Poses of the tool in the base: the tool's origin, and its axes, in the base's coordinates. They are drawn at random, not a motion.
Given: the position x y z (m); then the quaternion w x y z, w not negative.
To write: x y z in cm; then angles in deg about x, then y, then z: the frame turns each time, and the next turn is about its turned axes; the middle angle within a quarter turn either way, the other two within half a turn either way. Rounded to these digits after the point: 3 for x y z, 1 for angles.
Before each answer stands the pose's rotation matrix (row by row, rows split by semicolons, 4 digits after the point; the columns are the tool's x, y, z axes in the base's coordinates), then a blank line. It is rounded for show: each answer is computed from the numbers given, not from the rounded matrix.
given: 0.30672 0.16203 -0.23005 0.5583 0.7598 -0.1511 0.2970
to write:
0.7779 -0.5612 0.2826; 0.1020 -0.3310 -0.9381; 0.6200 0.7586 -0.2002

30.672 16.203 -23.005 102.0 16.4 35.8
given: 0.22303 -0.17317 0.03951 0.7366 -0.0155 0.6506 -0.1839
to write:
0.0857 0.2508 0.9642; -0.2911 0.9319 -0.2165; -0.9528 -0.2621 0.1529

22.303 -17.317 3.951 54.8 74.6 -71.1
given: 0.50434 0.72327 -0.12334 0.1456 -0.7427 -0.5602 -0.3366
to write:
0.1457 0.9302 0.3369; 0.7342 -0.3299 0.5934; 0.6632 0.1609 -0.7310

50.434 72.327 -12.334 -140.9 19.7 -81.1
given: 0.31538 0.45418 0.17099 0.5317 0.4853 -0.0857 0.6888
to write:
0.0364 -0.8156 0.5774; 0.6493 -0.4199 -0.6341; 0.7597 0.3980 0.5143

31.538 45.418 17.099 51.0 35.3 87.4
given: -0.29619 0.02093 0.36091 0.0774 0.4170 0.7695 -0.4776
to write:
-0.6403 0.7156 -0.2792; 0.5678 0.1961 -0.7995; -0.5174 -0.6704 -0.5319

-29.619 2.093 36.091 123.6 -16.2 -131.8
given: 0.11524 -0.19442 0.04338 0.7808 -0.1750 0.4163 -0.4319
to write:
0.2804 0.5287 0.8012; -0.8201 0.5657 -0.0863; -0.4989 -0.6328 0.5922

11.524 -19.442 4.338 8.3 53.2 -62.1
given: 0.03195 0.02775 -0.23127 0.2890 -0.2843 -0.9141 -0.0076
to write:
-0.6713 0.5242 -0.5240; 0.5154 0.8382 0.1782; 0.5327 -0.1504 -0.8328

3.195 2.775 -23.127 -167.9 -31.6 -142.0
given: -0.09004 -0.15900 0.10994 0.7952 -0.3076 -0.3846 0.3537
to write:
0.4539 -0.3259 -0.8293; 0.7991 0.5605 0.2171; 0.3941 -0.7613 0.5149

-9.004 -15.900 10.994 -22.9 -56.0 35.7
